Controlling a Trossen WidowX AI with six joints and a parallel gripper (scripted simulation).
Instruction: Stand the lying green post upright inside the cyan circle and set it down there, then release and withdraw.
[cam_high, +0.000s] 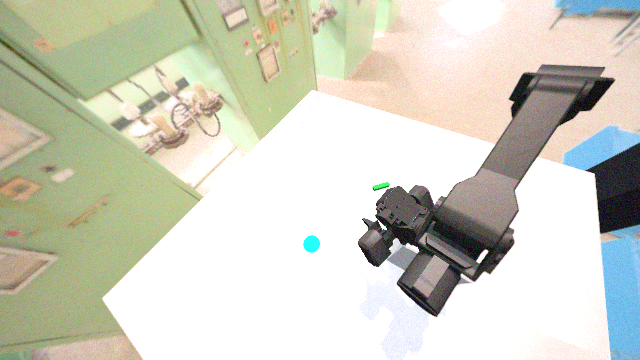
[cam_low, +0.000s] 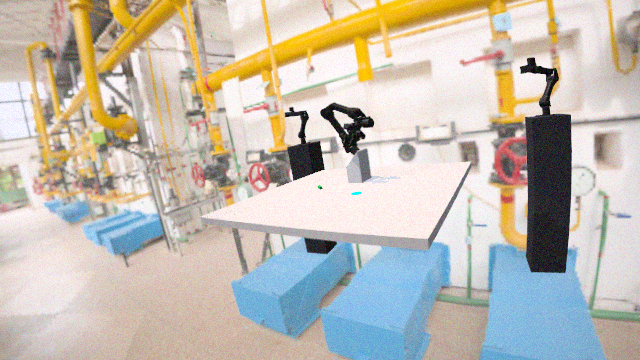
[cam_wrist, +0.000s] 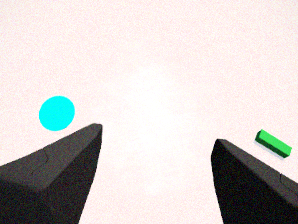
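Right now the green post is 24 cm below my gripper tip and 23 cm to the right of it. Also, from my gripper tip: cyan circle 25 cm below, 15 cm ahead, 9 cm to the left.
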